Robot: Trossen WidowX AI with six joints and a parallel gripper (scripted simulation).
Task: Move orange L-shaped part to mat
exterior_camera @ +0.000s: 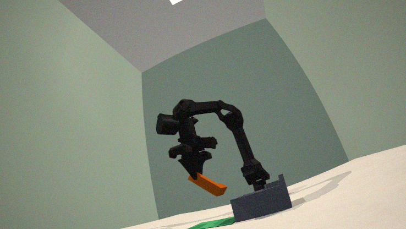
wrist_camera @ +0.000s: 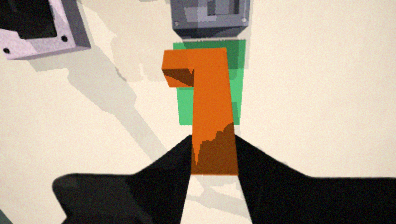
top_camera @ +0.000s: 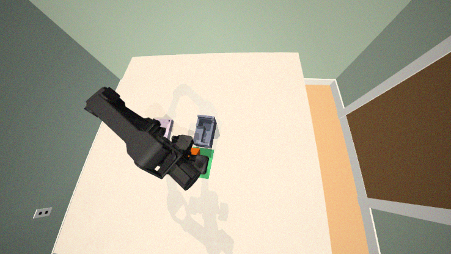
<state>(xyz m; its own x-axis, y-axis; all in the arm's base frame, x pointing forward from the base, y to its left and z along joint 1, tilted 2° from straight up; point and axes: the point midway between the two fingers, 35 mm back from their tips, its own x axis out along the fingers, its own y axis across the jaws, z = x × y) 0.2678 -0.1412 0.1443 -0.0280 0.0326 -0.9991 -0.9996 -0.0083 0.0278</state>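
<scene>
Right now my gripper tip is 2 cm to the right of the green mat and 16 cm above it. Round my gripper tip: orange L-shaped part (2 cm behind, 3 cm to the left, 3 cm below).
</scene>
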